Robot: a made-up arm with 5 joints.
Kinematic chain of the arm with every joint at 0, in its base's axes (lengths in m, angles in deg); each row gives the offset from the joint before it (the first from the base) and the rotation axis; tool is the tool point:
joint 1: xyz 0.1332 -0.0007 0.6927 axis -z
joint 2: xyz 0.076 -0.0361 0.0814 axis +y
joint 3: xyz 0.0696 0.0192 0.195 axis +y
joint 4: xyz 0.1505 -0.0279 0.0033 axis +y
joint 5: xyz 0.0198 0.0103 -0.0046 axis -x
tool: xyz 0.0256 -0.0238 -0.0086
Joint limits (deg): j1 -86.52..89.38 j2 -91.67..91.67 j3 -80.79..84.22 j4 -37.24..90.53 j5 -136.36..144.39
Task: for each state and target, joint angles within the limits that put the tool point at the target. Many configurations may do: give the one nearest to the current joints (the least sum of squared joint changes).
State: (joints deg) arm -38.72 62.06 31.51 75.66 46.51
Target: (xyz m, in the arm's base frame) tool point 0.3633 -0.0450 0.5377
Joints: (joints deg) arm -3.00 87.50 6.67 63.27 50.39
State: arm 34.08 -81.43 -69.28 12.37 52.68
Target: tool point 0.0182 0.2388 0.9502
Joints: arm 77.28 -91.67 -60.68 57.94 29.56
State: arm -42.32 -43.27 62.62 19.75 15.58
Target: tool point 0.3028 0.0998 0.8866
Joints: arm -48.30 -36.68 58.12 17.91 16.43
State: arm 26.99 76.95 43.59 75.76 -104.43
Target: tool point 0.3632 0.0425 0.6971
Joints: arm -15.39 54.62 34.06 82.02 -106.81
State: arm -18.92 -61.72 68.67 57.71 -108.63
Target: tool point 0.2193 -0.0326 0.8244
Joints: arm 7.25 -47.54 82.15 42.90 -102.97
